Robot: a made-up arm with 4 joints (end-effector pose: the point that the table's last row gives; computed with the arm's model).
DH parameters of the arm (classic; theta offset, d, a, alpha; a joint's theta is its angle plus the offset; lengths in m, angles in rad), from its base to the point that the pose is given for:
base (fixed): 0 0 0 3.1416
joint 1: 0 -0.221 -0.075 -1.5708
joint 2: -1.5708 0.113 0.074 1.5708
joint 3: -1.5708 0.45 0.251 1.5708
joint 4: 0.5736 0 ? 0
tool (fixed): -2.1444 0.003 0 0
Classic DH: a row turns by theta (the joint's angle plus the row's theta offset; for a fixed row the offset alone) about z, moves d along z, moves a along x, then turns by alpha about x.
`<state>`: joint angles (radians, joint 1 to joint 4).
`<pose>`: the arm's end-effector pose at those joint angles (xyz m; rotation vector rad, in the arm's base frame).
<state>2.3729 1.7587 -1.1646 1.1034</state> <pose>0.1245 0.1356 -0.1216 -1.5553 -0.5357 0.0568</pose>
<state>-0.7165 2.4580 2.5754 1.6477</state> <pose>0.5228 -0.0645 0.2020 -0.8478 -0.1894 -0.5353</pose>
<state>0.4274 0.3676 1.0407 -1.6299</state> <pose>-0.4810 0.2005 -0.1992 -0.8070 -1.0487 -2.0024</pose>
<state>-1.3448 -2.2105 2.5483 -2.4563</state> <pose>0.3620 -0.0036 0.8279 -0.2546 -1.1556 1.5464</pose>
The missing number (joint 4, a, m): -0.1345
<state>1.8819 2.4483 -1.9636 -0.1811</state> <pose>-0.2191 -0.1446 -0.0660 -0.4478 -1.2090 0.5202</pose>
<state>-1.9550 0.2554 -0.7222 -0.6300</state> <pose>0.2200 -0.4710 0.1106 0.4689 0.6766 1.3483</pose>
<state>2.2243 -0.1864 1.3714 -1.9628</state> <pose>0.3751 0.5970 0.0384 1.6075 -0.4011 1.8200</pose>
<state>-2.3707 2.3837 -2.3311 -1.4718</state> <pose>-0.0527 0.3724 -0.1934 -0.6222 -1.2183 -2.2786</pose>
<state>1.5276 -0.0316 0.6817 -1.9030</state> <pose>0.0302 0.6639 0.0299 0.9619 0.1387 2.7110</pose>
